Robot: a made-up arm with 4 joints.
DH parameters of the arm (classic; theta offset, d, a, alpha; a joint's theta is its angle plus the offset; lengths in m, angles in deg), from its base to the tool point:
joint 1: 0 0.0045 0.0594 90
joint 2: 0 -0.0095 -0.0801 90
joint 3: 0 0.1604 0.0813 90
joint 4: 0 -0.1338 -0.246 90
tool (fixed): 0 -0.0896 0 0
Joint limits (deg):
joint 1: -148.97..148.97
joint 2: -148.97..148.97
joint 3: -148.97..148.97
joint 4: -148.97..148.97
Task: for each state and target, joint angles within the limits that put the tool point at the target. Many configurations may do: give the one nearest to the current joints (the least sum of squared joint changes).
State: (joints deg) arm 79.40 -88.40 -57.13 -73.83
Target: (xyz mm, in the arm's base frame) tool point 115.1 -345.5 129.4
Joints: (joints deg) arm 89.16 -107.20 -3.10 -68.15
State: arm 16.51 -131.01 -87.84 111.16
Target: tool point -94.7 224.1 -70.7
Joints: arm 40.84 -136.19 -93.37 140.59
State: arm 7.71 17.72 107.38 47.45
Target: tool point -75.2 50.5 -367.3
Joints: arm 21.04 28.12 59.48 -6.04
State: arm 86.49 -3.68 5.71 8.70
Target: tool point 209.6 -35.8 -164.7
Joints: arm 111.19 9.96 -22.34 25.03
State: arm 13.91 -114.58 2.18 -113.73
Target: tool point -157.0 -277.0 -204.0
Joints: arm 26.91 -77.15 12.86 -109.28
